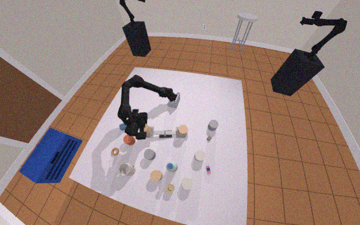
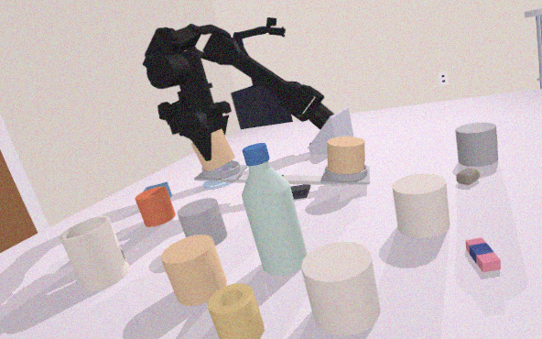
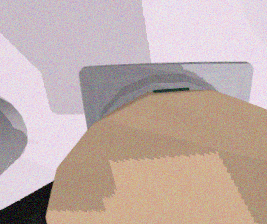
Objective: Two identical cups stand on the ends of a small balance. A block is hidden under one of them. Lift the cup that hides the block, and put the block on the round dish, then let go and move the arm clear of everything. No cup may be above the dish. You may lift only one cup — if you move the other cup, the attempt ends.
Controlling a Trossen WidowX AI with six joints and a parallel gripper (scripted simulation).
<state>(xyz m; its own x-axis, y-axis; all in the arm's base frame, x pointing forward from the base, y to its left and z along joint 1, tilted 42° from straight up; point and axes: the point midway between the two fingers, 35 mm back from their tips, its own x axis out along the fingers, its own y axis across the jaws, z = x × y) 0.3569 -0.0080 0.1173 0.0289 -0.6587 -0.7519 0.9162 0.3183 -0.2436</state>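
Now: gripper tip 2 cm above the grey block. From my gripper tip the other things lie so: pale blue round dish: 12 cm behind, 13 cm to the right, 11 cm below; orange cylinder: 11 cm ahead, 13 cm to the right, 7 cm below; tan cup: 1 cm ahead, 2 cm to the right, 1 cm above.
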